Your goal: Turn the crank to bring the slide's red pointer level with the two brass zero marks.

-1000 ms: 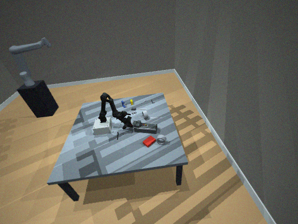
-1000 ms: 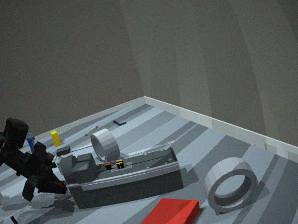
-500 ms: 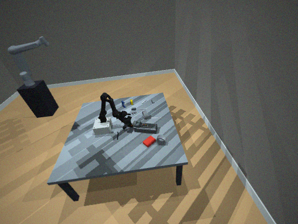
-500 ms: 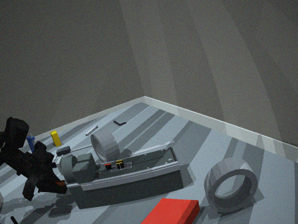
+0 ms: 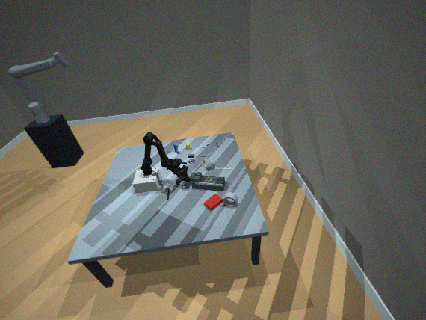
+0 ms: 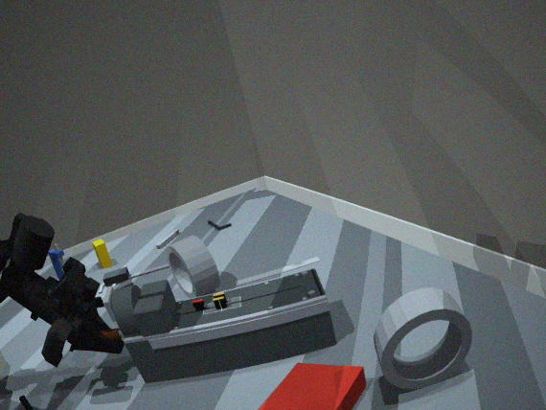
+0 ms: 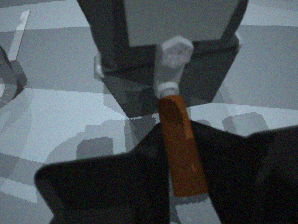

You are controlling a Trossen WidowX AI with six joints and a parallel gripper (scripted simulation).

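My gripper tip is 13 cm short of the red pointer, 4 cm to the left of it and 5 cm below it. Round my gripper tip: brown handle: 2 cm behind, 1 cm to the left, 3 cm above; then yellow block: 2 cm behind, 55 cm to the left, 1 cm below; then blue clamp: 14 cm behind, 50 cm to the left, 2 cm above.
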